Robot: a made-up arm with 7 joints.
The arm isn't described. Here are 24 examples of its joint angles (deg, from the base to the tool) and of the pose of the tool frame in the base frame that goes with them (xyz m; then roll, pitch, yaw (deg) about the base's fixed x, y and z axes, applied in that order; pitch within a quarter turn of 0, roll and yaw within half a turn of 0).
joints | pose
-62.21 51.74 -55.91 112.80 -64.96 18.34 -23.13 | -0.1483 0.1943 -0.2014 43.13 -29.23 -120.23
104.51 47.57 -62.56 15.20 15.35 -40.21 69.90 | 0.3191 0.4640 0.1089 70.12 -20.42 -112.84
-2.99 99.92 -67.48 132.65 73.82 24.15 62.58 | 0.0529 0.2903 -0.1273 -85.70 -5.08 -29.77
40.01 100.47 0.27 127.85 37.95 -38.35 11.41 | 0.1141 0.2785 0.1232 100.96 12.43 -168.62
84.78 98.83 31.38 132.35 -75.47 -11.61 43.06 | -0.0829 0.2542 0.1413 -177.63 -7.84 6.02
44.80 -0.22 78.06 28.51 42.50 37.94 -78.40 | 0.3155 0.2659 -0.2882 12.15 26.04 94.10
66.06 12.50 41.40 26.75 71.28 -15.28 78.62 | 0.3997 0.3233 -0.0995 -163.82 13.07 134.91
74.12 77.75 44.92 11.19 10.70 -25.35 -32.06 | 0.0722 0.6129 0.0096 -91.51 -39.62 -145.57
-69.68 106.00 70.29 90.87 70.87 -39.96 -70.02 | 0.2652 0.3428 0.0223 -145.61 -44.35 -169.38
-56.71 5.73 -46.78 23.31 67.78 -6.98 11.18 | -0.3353 0.1519 -0.2886 -3.91 34.39 27.81
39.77 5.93 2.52 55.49 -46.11 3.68 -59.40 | 0.3624 0.2139 -0.1639 153.53 -41.08 -84.48
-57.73 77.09 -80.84 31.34 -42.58 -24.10 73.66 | -0.1595 0.5554 -0.1214 -142.62 -18.25 -124.52
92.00 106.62 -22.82 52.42 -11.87 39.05 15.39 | -0.0489 0.5418 0.1525 103.70 -57.62 -6.44
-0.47 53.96 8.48 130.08 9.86 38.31 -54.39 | 0.1593 0.2680 -0.0439 148.16 -43.46 -92.95
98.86 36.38 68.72 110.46 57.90 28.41 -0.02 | 0.0140 0.4165 0.0748 -152.34 45.11 174.21
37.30 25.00 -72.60 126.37 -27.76 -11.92 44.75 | 0.1456 0.0710 -0.1073 67.07 -11.53 166.94
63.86 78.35 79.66 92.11 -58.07 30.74 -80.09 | -0.1234 0.4393 0.1027 -30.43 -66.80 -96.23
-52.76 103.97 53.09 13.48 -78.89 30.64 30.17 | 0.1340 0.5925 0.0648 136.30 50.43 53.45
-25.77 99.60 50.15 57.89 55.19 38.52 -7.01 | 0.1876 0.4943 0.1251 76.85 -61.78 -26.80
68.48 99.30 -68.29 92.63 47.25 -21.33 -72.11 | 0.1736 0.4289 0.0154 -178.31 -40.04 -112.63
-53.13 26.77 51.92 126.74 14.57 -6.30 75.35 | 0.0285 0.3395 -0.1089 30.86 -49.74 -89.33
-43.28 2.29 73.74 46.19 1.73 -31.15 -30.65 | -0.2301 0.3305 -0.3065 95.33 -43.70 14.27
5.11 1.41 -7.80 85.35 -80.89 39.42 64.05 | 0.2306 0.1468 -0.2391 21.65 -5.57 -58.04
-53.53 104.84 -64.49 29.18 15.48 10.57 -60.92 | 0.0417 0.6038 -0.0242 -3.67 74.62 -155.80
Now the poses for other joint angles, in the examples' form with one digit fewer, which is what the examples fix.
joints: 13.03 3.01 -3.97 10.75 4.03 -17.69 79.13
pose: 0.139 0.190 -0.427 -76.2 -41.4 -1.4
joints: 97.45 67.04 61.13 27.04 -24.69 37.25 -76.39
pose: 0.083 0.597 0.058 4.6 -41.5 143.5
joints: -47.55 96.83 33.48 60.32 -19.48 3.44 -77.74
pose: 0.208 0.500 -0.017 158.1 30.8 -65.8
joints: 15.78 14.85 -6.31 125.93 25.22 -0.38 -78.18
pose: 0.196 0.181 -0.067 -101.0 -41.6 158.0
